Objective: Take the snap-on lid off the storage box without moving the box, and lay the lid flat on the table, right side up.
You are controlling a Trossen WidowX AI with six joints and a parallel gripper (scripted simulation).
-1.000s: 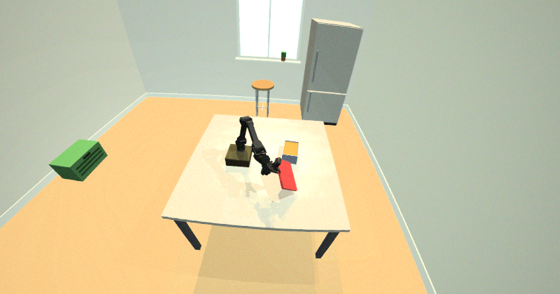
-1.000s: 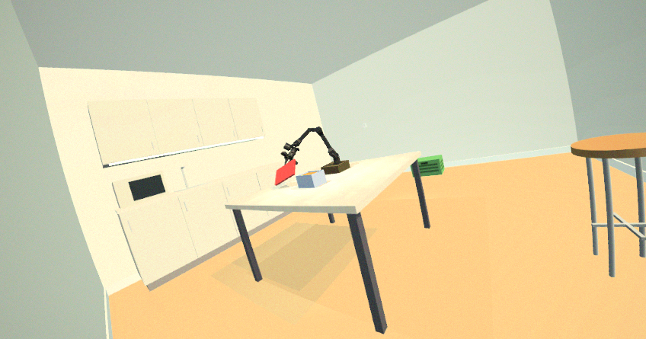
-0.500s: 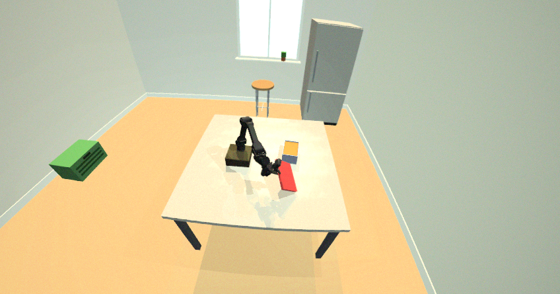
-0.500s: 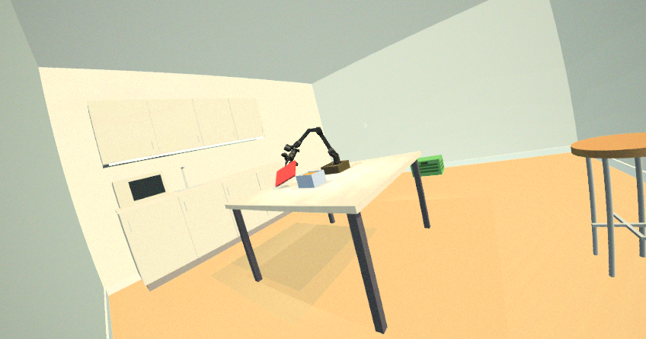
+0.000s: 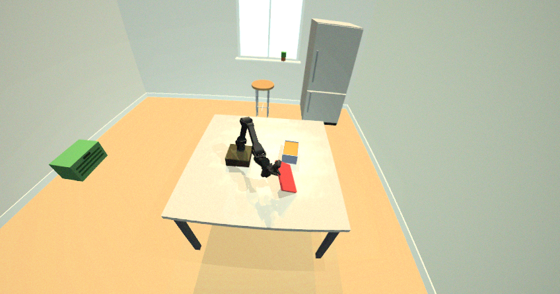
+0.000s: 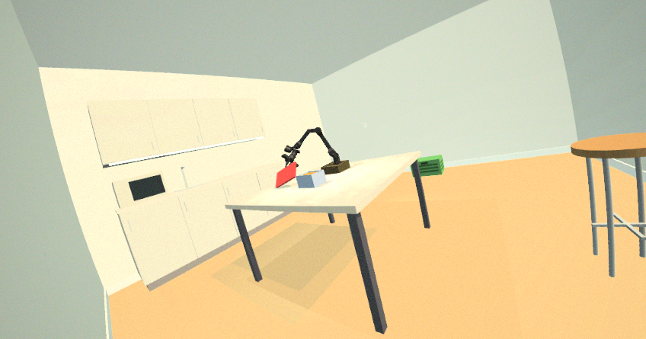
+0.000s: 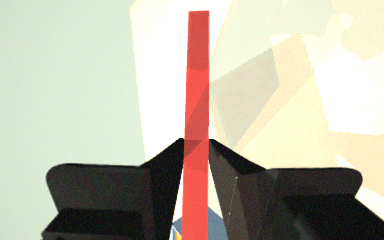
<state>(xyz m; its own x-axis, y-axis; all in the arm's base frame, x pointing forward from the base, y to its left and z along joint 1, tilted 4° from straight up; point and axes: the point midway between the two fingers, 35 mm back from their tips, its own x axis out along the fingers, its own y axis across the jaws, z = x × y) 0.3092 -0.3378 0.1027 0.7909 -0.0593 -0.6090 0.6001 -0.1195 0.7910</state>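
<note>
My gripper tip is now 5 cm short of the red lid, 5 cm above it and 3 cm to the right of it. The rest, counted from my gripper tip: storage box 36 cm to the left, 11 cm below, 10 cm ahead.
</note>
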